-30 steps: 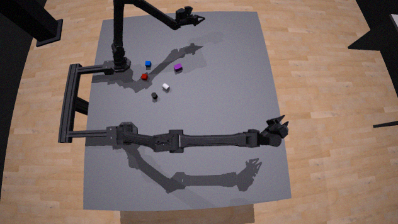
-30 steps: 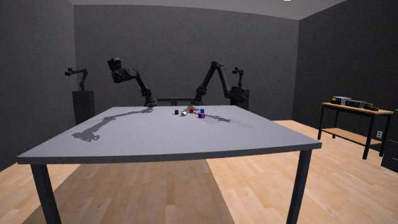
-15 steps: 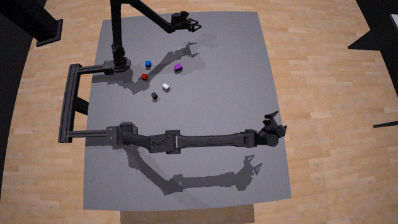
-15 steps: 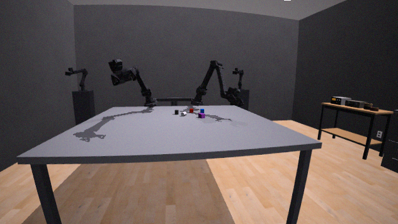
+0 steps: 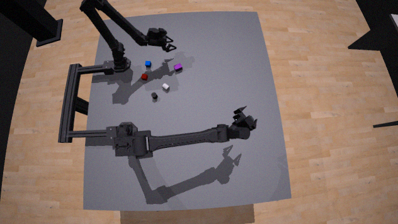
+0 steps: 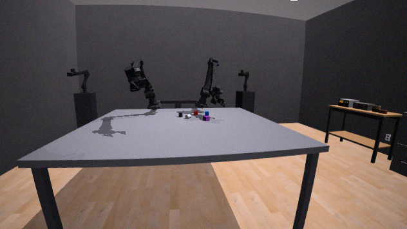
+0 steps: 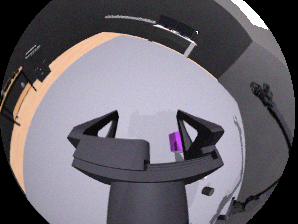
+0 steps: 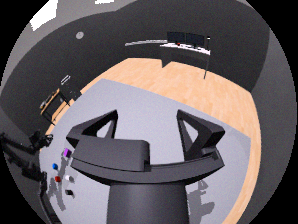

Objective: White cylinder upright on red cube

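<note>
The white cylinder lies 290 mm to the right of my left hand, 130 mm behind it and 120 mm below it. The rest, counted from my left hand: blue cube 240 mm behind, 120 mm below, 50 mm to the right; red cube 280 mm behind, 160 mm to the right, 120 mm below; purple cube 140 mm to the right, 120 mm below.
</note>
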